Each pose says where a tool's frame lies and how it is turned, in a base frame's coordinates. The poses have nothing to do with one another.
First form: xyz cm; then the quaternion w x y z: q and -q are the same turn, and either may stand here.
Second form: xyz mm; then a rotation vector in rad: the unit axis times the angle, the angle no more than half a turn. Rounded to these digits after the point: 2 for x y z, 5 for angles.
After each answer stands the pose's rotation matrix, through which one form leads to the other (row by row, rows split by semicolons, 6 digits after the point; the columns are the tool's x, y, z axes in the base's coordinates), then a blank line. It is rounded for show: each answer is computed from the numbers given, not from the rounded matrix.
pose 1, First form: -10.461, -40.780, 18.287, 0.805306, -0.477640, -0.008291, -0.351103
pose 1, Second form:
-104.61, -407.80, 182.87, -1.02255, -0.01775, -0.75165
0.753316 0.573411 0.322048; -0.557571 0.297173 0.775115; 0.348755 -0.763471 0.543582

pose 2, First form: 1.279, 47.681, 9.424, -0.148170, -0.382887, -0.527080, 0.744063
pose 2, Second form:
12.79, 476.81, 94.24, 1.10115, 1.51583, -2.13985
-0.662886 0.624120 -0.413589; 0.183129 -0.400465 -0.897826; -0.725979 -0.670897 0.151168

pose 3, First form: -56.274, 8.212, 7.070, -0.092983, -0.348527, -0.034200, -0.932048
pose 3, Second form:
-562.74, 82.12, 70.70, 1.03450, 0.10151, 2.76652
-0.739766 -0.149490 0.656048; 0.197168 -0.980369 -0.001062; 0.643328 0.128566 0.754719

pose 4, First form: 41.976, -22.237, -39.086, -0.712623, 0.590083, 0.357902, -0.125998
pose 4, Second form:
419.76, -222.37, -390.86, -1.30805, -0.79337, 0.27930
0.712061 0.242806 -0.658798; 0.601963 0.271852 0.750824; 0.361400 -0.931204 0.047415

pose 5, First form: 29.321, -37.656, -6.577, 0.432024, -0.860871, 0.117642, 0.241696
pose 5, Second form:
293.21, -376.56, -65.77, -2.14594, 0.29325, 0.60249
0.855487 -0.411386 -0.314490; 0.006288 -0.599031 0.800701; -0.517786 -0.686967 -0.509877

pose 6, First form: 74.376, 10.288, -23.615, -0.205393, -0.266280, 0.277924, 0.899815
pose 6, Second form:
743.76, 102.88, -236.15, 0.74220, -0.77465, -2.50804
-0.773817 0.221620 -0.593373; -0.517643 -0.761144 0.390776; -0.365038 0.609544 0.703706

